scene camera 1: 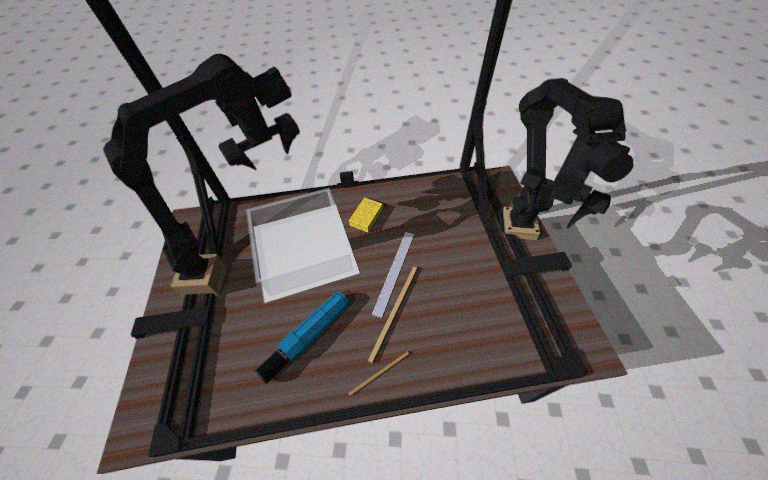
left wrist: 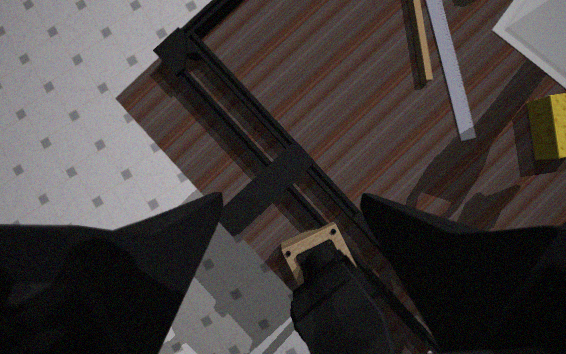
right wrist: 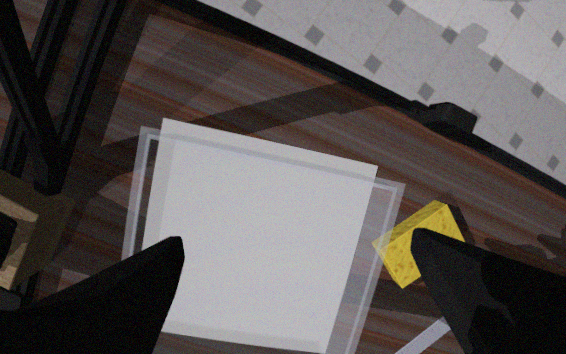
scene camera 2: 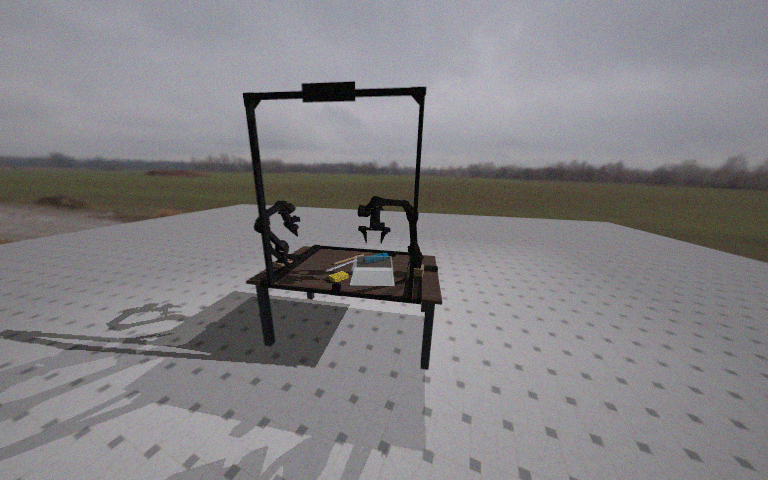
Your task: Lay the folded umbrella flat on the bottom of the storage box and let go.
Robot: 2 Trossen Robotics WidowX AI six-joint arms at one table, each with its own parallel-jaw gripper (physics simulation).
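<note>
The folded umbrella (scene camera 1: pixel 314 327) (scene camera 2: pixel 376 258), blue with a black end, lies on the table outside the storage box, nearer the front edge in scene camera 1. The clear-walled storage box (scene camera 1: pixel 303 243) (scene camera 2: pixel 372 276) (left wrist: pixel 542 42) (right wrist: pixel 265 210) has a white bottom with nothing on it. My right gripper (scene camera 1: pixel 271 160) (scene camera 2: pixel 373 242) (right wrist: pixel 298 244) is open and empty, high above the table near the box. My left gripper (scene camera 1: pixel 542 216) (scene camera 2: pixel 295 233) (left wrist: pixel 292 199) is open and empty by its own arm's base, far from the umbrella. The umbrella does not show in either wrist view.
A yellow sponge (scene camera 1: pixel 366 214) (scene camera 2: pixel 338 276) (left wrist: pixel 552 127) (right wrist: pixel 402 257) lies beside the box. A pale strip (scene camera 1: pixel 393 275) (left wrist: pixel 450 70), a wooden stick (scene camera 1: pixel 393 314) (left wrist: pixel 422 40) and a thinner stick (scene camera 1: pixel 379 373) lie right of the umbrella in scene camera 1. Black rails and posts flank the table.
</note>
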